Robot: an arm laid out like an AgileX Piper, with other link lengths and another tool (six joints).
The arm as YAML. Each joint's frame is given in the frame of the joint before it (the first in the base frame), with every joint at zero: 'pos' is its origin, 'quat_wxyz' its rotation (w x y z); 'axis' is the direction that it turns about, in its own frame. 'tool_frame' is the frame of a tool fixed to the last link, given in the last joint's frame.
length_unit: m
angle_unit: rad
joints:
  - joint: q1
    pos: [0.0, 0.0, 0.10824]
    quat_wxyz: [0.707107, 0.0, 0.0, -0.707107]
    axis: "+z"
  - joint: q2
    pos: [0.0, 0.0, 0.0]
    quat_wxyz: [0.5, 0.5, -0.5, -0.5]
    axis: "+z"
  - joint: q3
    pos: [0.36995, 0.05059, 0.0]
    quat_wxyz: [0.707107, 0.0, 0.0, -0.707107]
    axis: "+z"
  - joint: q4
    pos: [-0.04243, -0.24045, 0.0]
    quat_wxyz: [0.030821, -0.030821, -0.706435, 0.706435]
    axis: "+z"
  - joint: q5
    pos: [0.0, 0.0, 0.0]
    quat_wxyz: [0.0, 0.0, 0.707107, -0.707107]
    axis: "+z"
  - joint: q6
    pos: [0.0, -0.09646, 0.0]
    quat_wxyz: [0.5, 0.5, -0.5, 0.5]
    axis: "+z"
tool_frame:
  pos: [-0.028, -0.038, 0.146]
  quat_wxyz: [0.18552, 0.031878, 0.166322, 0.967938]
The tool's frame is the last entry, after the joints.
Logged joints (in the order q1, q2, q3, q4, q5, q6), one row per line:
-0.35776 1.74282 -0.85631 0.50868 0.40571 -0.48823
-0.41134 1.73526 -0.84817 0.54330 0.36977 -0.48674
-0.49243 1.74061 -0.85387 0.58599 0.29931 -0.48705
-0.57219 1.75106 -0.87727 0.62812 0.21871 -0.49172
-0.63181 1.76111 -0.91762 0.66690 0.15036 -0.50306
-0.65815 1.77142 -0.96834 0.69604 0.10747 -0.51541
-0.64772 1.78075 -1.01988 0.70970 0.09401 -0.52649
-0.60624 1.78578 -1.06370 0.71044 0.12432 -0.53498
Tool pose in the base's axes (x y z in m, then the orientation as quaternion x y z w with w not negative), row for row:
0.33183 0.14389 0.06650 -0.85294 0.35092 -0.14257 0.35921
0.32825 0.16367 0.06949 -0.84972 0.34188 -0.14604 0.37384
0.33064 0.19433 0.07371 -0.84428 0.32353 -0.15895 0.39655
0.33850 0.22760 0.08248 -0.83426 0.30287 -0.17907 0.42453
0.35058 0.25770 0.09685 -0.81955 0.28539 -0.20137 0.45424
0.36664 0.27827 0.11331 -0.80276 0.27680 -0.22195 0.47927
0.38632 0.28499 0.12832 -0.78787 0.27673 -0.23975 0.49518
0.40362 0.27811 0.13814 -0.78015 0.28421 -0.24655 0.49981
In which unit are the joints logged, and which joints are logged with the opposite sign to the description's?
The joints are logged in radians. Opposite sign: q1.
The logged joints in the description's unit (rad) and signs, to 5 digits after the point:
0.35776 1.74282 -0.85631 0.50868 0.40571 -0.48823
0.41134 1.73526 -0.84817 0.54330 0.36977 -0.48674
0.49243 1.74061 -0.85387 0.58599 0.29931 -0.48705
0.57219 1.75106 -0.87727 0.62812 0.21871 -0.49172
0.63181 1.76111 -0.91762 0.66690 0.15036 -0.50306
0.65815 1.77142 -0.96834 0.69604 0.10747 -0.51541
0.64772 1.78075 -1.01988 0.70970 0.09401 -0.52649
0.60624 1.78578 -1.06370 0.71044 0.12432 -0.53498

